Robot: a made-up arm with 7 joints. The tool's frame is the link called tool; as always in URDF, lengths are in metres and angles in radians. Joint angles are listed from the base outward.
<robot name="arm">
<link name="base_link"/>
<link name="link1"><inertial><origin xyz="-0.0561 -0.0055 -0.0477"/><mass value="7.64"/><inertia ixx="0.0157" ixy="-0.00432" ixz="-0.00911" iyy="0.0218" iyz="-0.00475" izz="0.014"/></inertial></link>
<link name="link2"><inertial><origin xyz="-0.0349 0.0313 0.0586"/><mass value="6"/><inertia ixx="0.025" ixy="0.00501" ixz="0.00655" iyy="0.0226" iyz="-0.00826" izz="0.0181"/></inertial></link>
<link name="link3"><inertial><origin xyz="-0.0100 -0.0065 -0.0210"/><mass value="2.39"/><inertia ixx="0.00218" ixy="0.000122" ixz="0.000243" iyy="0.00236" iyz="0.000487" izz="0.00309"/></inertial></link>
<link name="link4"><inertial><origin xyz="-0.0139 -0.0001 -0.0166"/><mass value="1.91"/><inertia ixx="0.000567" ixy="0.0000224" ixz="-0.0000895" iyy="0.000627" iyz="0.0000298" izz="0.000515"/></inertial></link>
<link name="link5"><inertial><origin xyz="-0.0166 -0.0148 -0.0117"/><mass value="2.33"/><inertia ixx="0.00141" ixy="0" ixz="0" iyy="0.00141" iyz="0" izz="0.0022"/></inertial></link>
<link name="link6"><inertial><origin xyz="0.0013 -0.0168 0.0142"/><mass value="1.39"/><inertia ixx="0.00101" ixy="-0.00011" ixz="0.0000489" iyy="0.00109" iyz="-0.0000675" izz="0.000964"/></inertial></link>
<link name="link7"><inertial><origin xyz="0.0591 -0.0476 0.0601"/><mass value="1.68"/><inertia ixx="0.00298" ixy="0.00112" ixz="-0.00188" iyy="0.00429" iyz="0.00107" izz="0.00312"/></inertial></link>
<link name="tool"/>
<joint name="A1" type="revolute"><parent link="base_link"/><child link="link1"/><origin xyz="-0.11 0.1 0.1" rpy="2.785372 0.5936 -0.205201"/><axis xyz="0 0 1"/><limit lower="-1.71" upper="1.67"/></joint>
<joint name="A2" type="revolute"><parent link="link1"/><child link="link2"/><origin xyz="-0.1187 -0.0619 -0.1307" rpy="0.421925 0.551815 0.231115"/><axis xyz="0 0 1"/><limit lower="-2.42" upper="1.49"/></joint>
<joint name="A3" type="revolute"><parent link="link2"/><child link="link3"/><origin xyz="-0.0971 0.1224 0.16" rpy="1.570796 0 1.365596"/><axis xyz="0 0 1"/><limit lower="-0.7" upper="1.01"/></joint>
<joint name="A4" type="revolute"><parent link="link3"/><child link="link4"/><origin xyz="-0.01 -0.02 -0.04" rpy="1.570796 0 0"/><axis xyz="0 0 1"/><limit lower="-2.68" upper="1.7"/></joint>
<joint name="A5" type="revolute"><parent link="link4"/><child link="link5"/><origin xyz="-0.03 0.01 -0.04" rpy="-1.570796 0 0"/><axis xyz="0 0 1"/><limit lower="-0.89" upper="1.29"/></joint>
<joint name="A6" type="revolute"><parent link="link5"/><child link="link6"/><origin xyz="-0.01 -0.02 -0.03" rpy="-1.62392 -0.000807 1.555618"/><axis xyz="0 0 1"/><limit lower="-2.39" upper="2.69"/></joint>
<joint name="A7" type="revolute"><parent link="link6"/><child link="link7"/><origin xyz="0.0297 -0.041 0.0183" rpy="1.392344 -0.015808 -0.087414"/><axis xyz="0 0 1"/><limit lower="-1.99" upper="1.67"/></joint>
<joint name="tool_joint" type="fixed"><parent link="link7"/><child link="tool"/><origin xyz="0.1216 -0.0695 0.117" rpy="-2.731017 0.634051 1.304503"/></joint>
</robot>
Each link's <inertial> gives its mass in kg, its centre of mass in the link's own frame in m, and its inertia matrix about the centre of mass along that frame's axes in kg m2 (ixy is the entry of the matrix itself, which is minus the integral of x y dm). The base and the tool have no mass. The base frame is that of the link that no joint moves.
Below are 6 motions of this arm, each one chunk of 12 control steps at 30 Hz.
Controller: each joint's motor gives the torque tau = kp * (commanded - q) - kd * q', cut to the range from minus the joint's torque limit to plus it. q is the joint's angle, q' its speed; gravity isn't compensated. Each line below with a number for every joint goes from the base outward.
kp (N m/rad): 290 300 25 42 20 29 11
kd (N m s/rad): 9.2 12 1.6 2 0.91 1.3 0.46
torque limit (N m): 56 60 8.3 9.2 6.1 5.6 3.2
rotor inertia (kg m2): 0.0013 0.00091 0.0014 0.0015 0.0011 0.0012 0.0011
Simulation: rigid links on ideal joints. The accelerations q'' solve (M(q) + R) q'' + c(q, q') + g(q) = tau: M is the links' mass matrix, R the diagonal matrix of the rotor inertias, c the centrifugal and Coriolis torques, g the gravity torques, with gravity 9.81 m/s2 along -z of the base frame. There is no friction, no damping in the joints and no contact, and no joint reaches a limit. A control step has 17 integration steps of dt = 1/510 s. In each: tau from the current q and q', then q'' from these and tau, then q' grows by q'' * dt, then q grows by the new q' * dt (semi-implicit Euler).
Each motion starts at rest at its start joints. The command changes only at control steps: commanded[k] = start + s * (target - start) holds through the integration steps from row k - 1 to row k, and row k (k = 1, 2, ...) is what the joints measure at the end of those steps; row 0 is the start. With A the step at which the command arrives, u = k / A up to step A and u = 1 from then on. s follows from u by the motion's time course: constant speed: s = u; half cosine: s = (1 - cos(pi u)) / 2; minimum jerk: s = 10 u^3 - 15 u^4 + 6 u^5; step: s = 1 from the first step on.
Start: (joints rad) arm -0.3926 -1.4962 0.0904 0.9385 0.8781 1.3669 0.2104
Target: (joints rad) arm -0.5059 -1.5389 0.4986 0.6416 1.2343 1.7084 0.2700
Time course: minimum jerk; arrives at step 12
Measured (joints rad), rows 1 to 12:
1: -0.3963 -1.4938 0.0732 0.9398 0.8663 1.3623 0.2063
2: -0.4022 -1.4922 0.0596 0.9387 0.8439 1.3670 0.1864
3: -0.4110 -1.4939 0.0590 0.9309 0.8313 1.3820 0.1644
4: -0.4234 -1.4985 0.0743 0.9137 0.8397 1.4091 0.1512
5: -0.4385 -1.5046 0.1057 0.8867 0.8711 1.4480 0.1501
6: -0.4550 -1.5111 0.1509 0.8514 0.9214 1.4954 0.1593
7: -0.4714 -1.5171 0.2055 0.8109 0.9832 1.5460 0.1743
8: -0.4862 -1.5223 0.2635 0.7699 1.0474 1.5950 0.1909
9: -0.4985 -1.5268 0.3179 0.7339 1.1056 1.6383 0.2061
10: -0.5075 -1.5307 0.3627 0.7075 1.1513 1.6736 0.2180
11: -0.5131 -1.5337 0.3946 0.6929 1.1809 1.6996 0.2258
12: -0.5158 -1.5357 0.4135 0.6884 1.1953 1.7169 0.2287

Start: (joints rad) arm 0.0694 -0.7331 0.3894 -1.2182 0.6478 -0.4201 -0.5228
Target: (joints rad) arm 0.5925 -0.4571 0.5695 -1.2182 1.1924 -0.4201 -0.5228
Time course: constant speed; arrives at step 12
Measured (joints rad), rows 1 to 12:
1: 0.0977 -0.7285 0.3914 -1.2294 0.6761 -0.3995 -0.4964
2: 0.1414 -0.7097 0.4073 -1.2308 0.7187 -0.3776 -0.4708
3: 0.1886 -0.6828 0.4263 -1.2284 0.7665 -0.3643 -0.4621
4: 0.2363 -0.6546 0.4430 -1.2272 0.8141 -0.3616 -0.4674
5: 0.2833 -0.6277 0.4562 -1.2282 0.8601 -0.3665 -0.4798
6: 0.3295 -0.6022 0.4678 -1.2301 0.9056 -0.3743 -0.4933
7: 0.3752 -0.5773 0.4799 -1.2317 0.9517 -0.3816 -0.5046
8: 0.4206 -0.5526 0.4933 -1.2324 0.9988 -0.3869 -0.5127
9: 0.4659 -0.5279 0.5083 -1.2320 1.0468 -0.3903 -0.5181
10: 0.5113 -0.5030 0.5242 -1.2311 1.0953 -0.3927 -0.5221
11: 0.5566 -0.4782 0.5402 -1.2299 1.1439 -0.3950 -0.5258
12: 0.6019 -0.4533 0.5561 -1.2290 1.1922 -0.3979 -0.5302

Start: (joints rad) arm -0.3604 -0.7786 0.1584 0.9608 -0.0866 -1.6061 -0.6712
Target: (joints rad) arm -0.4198 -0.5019 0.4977 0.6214 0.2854 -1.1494 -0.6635
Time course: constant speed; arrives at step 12
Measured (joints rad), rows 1 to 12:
1: -0.3679 -0.7724 0.1488 0.9581 -0.0779 -1.5914 -0.6967
2: -0.3769 -0.7585 0.1527 0.9452 -0.0595 -1.5658 -0.7112
3: -0.3824 -0.7383 0.1678 0.9231 -0.0299 -1.5324 -0.7161
4: -0.3853 -0.7144 0.1883 0.8950 0.0071 -1.4934 -0.7147
5: -0.3875 -0.6894 0.2111 0.8646 0.0470 -1.4513 -0.7097
6: -0.3904 -0.6649 0.2353 0.8342 0.0873 -1.4086 -0.7037
7: -0.3942 -0.6413 0.2614 0.8043 0.1276 -1.3668 -0.6989
8: -0.3988 -0.6186 0.2896 0.7748 0.1682 -1.3267 -0.6964
9: -0.4037 -0.5962 0.3201 0.7452 0.2094 -1.2882 -0.6963
10: -0.4087 -0.5739 0.3522 0.7151 0.2510 -1.2510 -0.6980
11: -0.4137 -0.5516 0.3853 0.6847 0.2923 -1.2146 -0.7008
12: -0.4186 -0.5291 0.4186 0.6539 0.3326 -1.1785 -0.7036

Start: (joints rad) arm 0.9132 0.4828 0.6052 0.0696 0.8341 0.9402 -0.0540
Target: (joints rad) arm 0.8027 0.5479 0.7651 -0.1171 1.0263 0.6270 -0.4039
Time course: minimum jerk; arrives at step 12
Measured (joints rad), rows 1 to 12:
1: 0.9271 0.4822 0.5923 0.0862 0.8402 0.9524 -0.0511
2: 0.9487 0.4911 0.5616 0.1025 0.8318 0.9747 -0.0387
3: 0.9663 0.5056 0.5235 0.1096 0.8135 0.9852 -0.0436
4: 0.9745 0.5201 0.4880 0.1025 0.7956 0.9732 -0.0758
5: 0.9712 0.5323 0.4639 0.0815 0.7874 0.9388 -0.1304
6: 0.9573 0.5417 0.4574 0.0509 0.7951 0.8891 -0.1951
7: 0.9361 0.5490 0.4706 0.0164 0.8201 0.8333 -0.2580
8: 0.9120 0.5543 0.5012 -0.0168 0.8589 0.7793 -0.3110
9: 0.8892 0.5578 0.5424 -0.0447 0.9040 0.7328 -0.3507
10: 0.8713 0.5596 0.5853 -0.0654 0.9463 0.6973 -0.3773
11: 0.8601 0.5600 0.6213 -0.0788 0.9783 0.6742 -0.3930
12: 0.8558 0.5599 0.6451 -0.0857 0.9965 0.6625 -0.4006

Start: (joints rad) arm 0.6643 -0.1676 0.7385 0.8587 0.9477 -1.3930 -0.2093
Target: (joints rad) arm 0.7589 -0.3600 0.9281 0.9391 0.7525 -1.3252 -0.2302
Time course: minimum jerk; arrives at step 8
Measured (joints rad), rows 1 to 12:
1: 0.6810 -0.1651 0.7341 0.8652 0.9704 -1.3964 -0.2269
2: 0.7090 -0.1615 0.7271 0.8648 1.0029 -1.3909 -0.2630
3: 0.7383 -0.1701 0.7301 0.8663 1.0153 -1.3826 -0.2991
4: 0.7639 -0.1969 0.7482 0.8738 0.9994 -1.3733 -0.3222
5: 0.7826 -0.2366 0.7786 0.8881 0.9618 -1.3618 -0.3284
6: 0.7928 -0.2784 0.8136 0.9064 0.9170 -1.3484 -0.3197
7: 0.7956 -0.3114 0.8444 0.9238 0.8792 -1.3358 -0.3030
8: 0.7941 -0.3297 0.8656 0.9361 0.8555 -1.3270 -0.2880
9: 0.7936 -0.3360 0.8772 0.9421 0.8435 -1.3223 -0.2824
10: 0.7958 -0.3355 0.8820 0.9432 0.8387 -1.3210 -0.2854
11: 0.7992 -0.3324 0.8830 0.9416 0.8377 -1.3216 -0.2922
12: 0.8018 -0.3295 0.8825 0.9394 0.8383 -1.3227 -0.2987

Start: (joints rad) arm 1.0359 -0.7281 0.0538 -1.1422 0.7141 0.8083 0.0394
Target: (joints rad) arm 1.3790 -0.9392 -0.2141 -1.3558 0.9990 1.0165 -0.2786
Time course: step
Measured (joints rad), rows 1 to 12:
1: 1.2418 -0.8246 -0.0205 -1.1898 0.8674 1.0372 -0.0538
2: 1.3742 -0.8722 -0.0841 -1.2381 0.9249 1.0922 -0.0874
3: 1.4029 -0.8885 -0.1537 -1.2756 0.9450 1.0755 -0.1669
4: 1.4043 -0.8989 -0.2078 -1.3006 0.9421 1.0534 -0.2353
5: 1.4028 -0.9047 -0.2390 -1.3133 0.9366 1.0421 -0.2716
6: 1.4018 -0.9062 -0.2499 -1.3157 0.9381 1.0433 -0.2771
7: 1.4010 -0.9055 -0.2467 -1.3112 0.9459 1.0540 -0.2614
8: 1.3999 -0.9042 -0.2359 -1.3035 0.9563 1.0690 -0.2369
9: 1.3989 -0.9032 -0.2233 -1.2957 0.9661 1.0833 -0.2137
10: 1.3983 -0.9025 -0.2129 -1.2900 0.9733 1.0934 -0.1979
11: 1.3981 -0.9023 -0.2068 -1.2872 0.9770 1.0983 -0.1910
12: 1.3983 -0.9022 -0.2053 -1.2869 0.9773 1.0985 -0.1917

